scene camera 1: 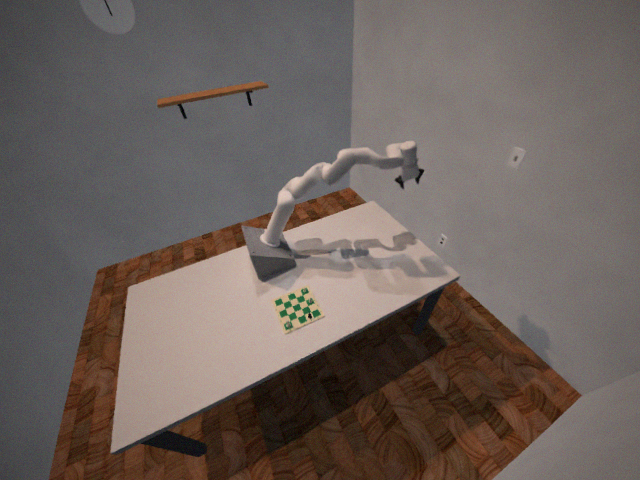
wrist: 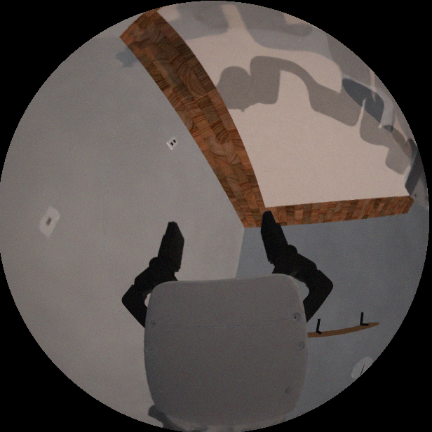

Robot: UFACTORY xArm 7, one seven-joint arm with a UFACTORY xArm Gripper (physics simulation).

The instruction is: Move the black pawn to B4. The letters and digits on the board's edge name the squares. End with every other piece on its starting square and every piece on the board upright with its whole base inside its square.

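Places are measured from the arm's base along level axes (x ahead, y left, z up), in centimetres.
Where they show: gripper, fingertip midpoint: (scene camera 1: pixel 409 185); arm's base, link origin: (scene camera 1: pixel 270 240).
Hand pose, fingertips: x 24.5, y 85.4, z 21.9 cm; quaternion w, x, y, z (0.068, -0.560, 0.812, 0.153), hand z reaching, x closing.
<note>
Each offset is from my fingertips to the top centre of the thing. "spot": to the spot under its first point. Level surfaces: height alone.
The black pawn {dz -30.9, dx +27.1, dy -85.8 cm} (scene camera 1: pixel 309 316) stands upright on the board {spot: dz -34.1, dx +26.4, dy -100.3 cm} (scene camera 1: pixel 283 329), near the edge closest to the table's front; its square's label is too small to read. Pale or greenish pieces stand on the same board: one piece {dz -30.9, dx +11.5, dy -80.9 cm} (scene camera 1: pixel 305 290) at the back right corner, another piece {dz -30.9, dx +19.2, dy -81.3 cm} (scene camera 1: pixel 310 301) near the right edge and a third piece {dz -28.8, dx +25.8, dy -97.1 cm} (scene camera 1: pixel 288 324) at the front left corner. My gripper (scene camera 1: pixel 411 183) (wrist: pixel 220 226) is open and empty, high above the table's right end, far to the right of the board. The board does not show in the wrist view.
The white table {dz -34.7 cm} (scene camera 1: pixel 196 351) (wrist: pixel 300 165) carries the arm's grey wedge base (scene camera 1: pixel 273 264), just behind the board. Walls stand behind and to the right of the table. A wooden shelf (scene camera 1: pixel 211 94) (wrist: pixel 345 331) hangs on the back wall.
</note>
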